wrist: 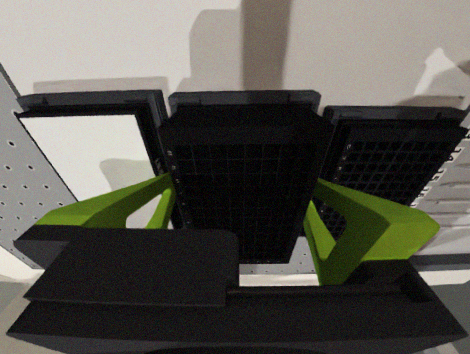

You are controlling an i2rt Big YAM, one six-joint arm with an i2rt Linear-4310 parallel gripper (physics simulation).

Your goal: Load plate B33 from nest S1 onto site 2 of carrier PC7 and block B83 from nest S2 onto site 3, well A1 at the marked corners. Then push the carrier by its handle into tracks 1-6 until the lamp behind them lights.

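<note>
In the wrist view my gripper is open, with nothing between the fingers. Its green fingers stand on either side of a tall black well block with a fine grid, close to its long sides; I cannot tell whether they touch it. The block sits in the middle dark nest. To its right, a lower black well plate with a coarser grid sits in another nest. The left nest frame is empty and shows white inside. The carrier and its handle are not in view.
A grey perforated deck plate lies on the left and shows below the block. Numbered grey track slots run along the right edge. The pale wall behind carries dark shadows.
</note>
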